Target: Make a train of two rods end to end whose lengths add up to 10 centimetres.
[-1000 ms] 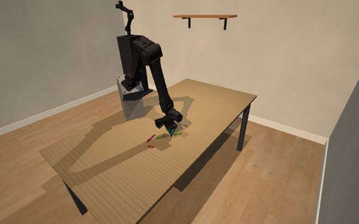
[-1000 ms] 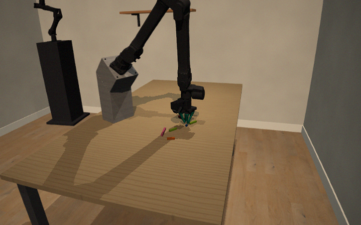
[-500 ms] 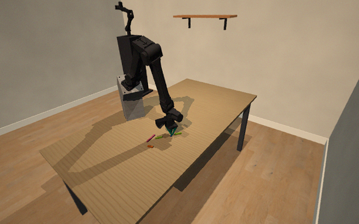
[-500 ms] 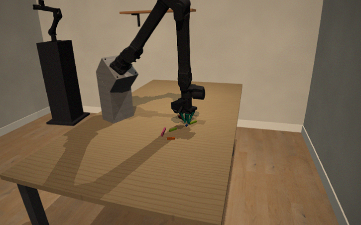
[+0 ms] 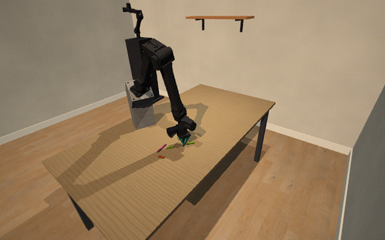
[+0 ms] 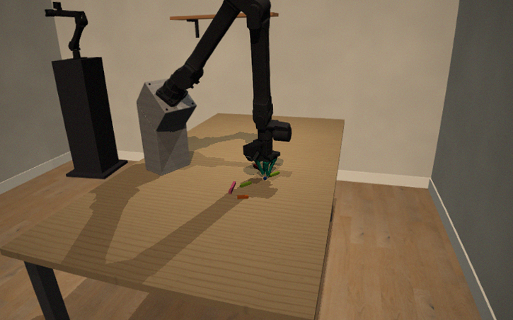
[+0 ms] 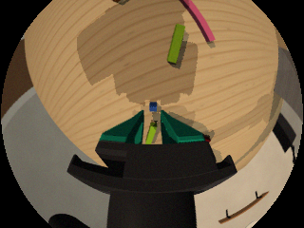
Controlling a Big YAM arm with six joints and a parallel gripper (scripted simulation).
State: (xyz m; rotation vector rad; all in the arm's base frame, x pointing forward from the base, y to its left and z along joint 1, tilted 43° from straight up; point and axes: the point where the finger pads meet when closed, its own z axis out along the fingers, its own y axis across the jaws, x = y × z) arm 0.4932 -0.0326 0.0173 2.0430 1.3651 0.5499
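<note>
Now: the blue rod 20 mm below my hand. The rest, counted from my hand: pink rod: 110 mm behind, 100 mm to the right, 20 mm below; orange rod: 60 mm behind, 170 mm to the right, 20 mm below; red rod: 50 mm behind, 110 mm to the left, 20 mm below.
</note>
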